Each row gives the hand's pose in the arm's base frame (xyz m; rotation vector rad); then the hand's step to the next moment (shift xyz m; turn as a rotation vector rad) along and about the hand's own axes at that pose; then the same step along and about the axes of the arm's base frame.
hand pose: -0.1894 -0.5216 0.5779 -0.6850 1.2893 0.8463
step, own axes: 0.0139 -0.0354 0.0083 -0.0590 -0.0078 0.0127
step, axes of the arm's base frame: 0.0352 -0.0099 -0.0132 0.0094 -0.0026 0.0601
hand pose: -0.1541 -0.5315 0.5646 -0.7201 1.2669 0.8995
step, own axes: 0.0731 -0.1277 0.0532 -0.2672 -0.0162 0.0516
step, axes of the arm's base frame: 0.1417 -0.0039 -0.0662 0.0228 -0.0075 0.2716
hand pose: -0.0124 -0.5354 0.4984 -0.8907 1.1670 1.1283
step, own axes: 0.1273 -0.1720 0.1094 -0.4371 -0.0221 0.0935
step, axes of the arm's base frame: 0.1950 0.0899 -0.1080 0.0351 -0.0027 0.4462
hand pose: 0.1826 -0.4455 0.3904 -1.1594 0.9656 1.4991
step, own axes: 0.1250 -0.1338 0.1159 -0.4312 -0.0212 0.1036
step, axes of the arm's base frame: 0.0981 0.1664 -0.0983 0.0317 0.0081 0.4428
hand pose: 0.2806 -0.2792 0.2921 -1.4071 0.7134 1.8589
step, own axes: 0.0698 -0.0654 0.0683 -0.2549 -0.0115 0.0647
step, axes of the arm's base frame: -0.0006 0.1060 -0.0508 0.0159 0.0068 0.2627
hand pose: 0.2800 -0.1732 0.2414 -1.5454 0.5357 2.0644
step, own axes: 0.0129 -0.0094 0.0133 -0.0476 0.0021 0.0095
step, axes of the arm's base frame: -0.0074 0.0173 -0.0088 0.0024 -0.0036 0.0484
